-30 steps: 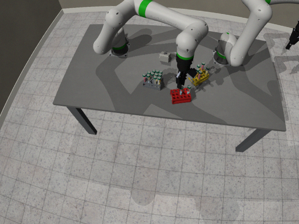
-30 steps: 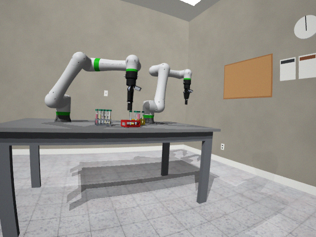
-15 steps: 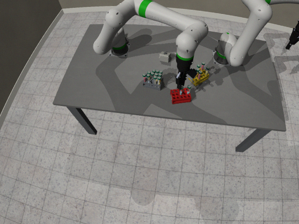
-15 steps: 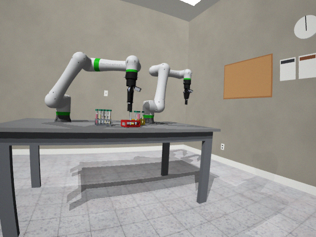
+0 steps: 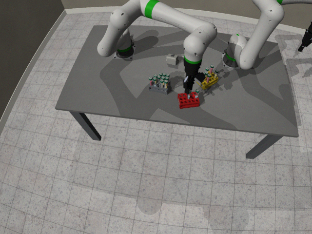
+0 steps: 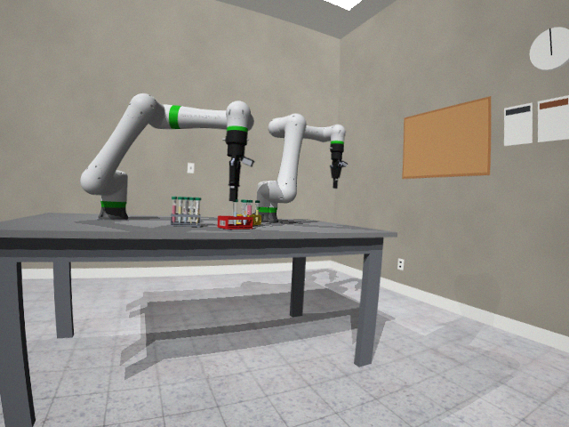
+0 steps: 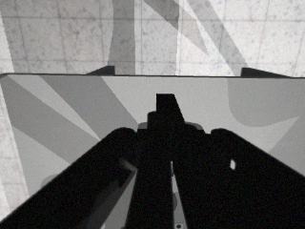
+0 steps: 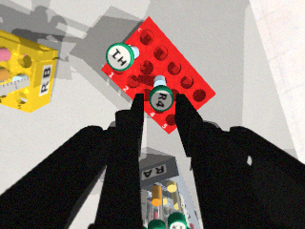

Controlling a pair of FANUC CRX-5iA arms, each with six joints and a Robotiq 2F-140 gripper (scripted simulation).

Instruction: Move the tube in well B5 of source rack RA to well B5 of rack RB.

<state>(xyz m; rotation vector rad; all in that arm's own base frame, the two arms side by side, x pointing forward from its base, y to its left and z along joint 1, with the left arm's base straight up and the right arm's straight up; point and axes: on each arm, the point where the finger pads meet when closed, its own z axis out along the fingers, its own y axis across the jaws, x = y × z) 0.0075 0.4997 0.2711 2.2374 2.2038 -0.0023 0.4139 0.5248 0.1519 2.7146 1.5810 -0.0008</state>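
Note:
The green-capped tube marked r4 is 80 mm below my right hand, 10 mm to the left of it and 10 mm ahead of it. From my right hand the other things lie so: green-capped tube marked h1 (80 mm below, 60 mm to the left, 10 mm behind); red rack (120 mm below, 10 mm to the left, 10 mm ahead); green-capped tube marked k2 (140 mm behind, 100 mm to the left, 80 mm below).

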